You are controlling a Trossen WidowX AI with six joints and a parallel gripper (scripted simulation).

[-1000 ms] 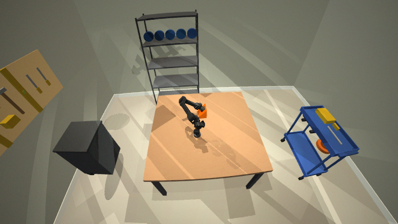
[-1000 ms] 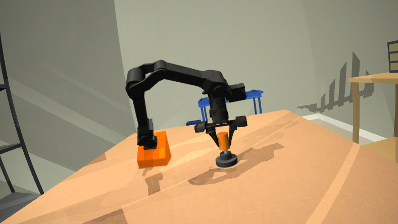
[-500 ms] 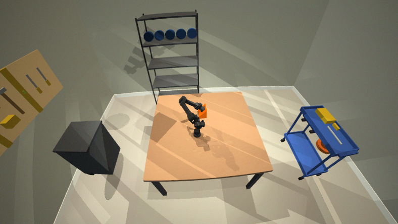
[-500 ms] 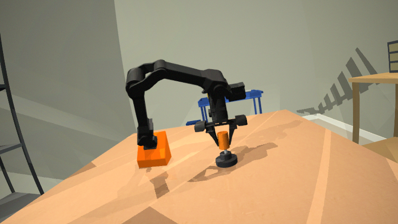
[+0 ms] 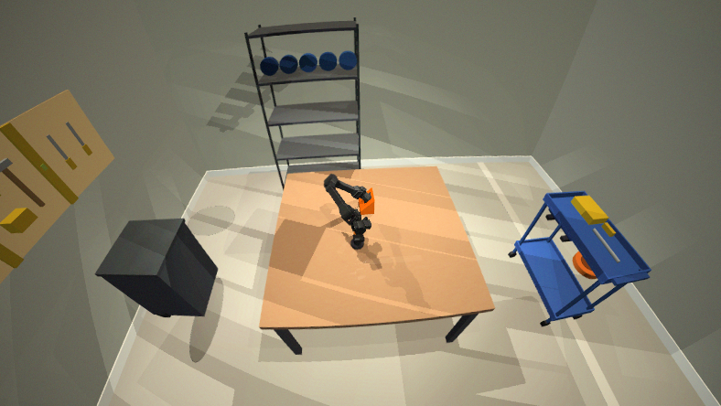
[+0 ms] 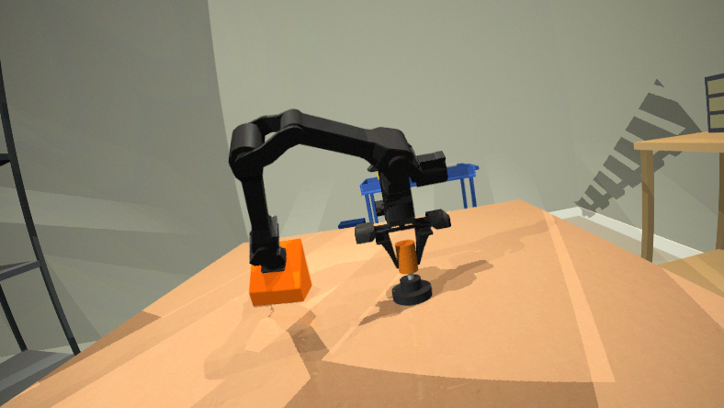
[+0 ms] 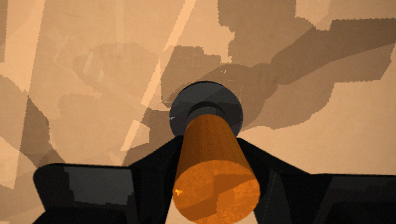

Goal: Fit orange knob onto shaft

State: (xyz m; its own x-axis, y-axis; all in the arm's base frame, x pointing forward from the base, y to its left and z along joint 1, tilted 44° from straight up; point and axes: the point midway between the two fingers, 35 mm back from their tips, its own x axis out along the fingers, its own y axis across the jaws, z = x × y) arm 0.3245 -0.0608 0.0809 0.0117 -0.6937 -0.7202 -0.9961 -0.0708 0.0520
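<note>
Now: gripper tip 4 cm above the pedestal. From my gripper tip the other things lie so: orange knob (3 cm above).
</note>
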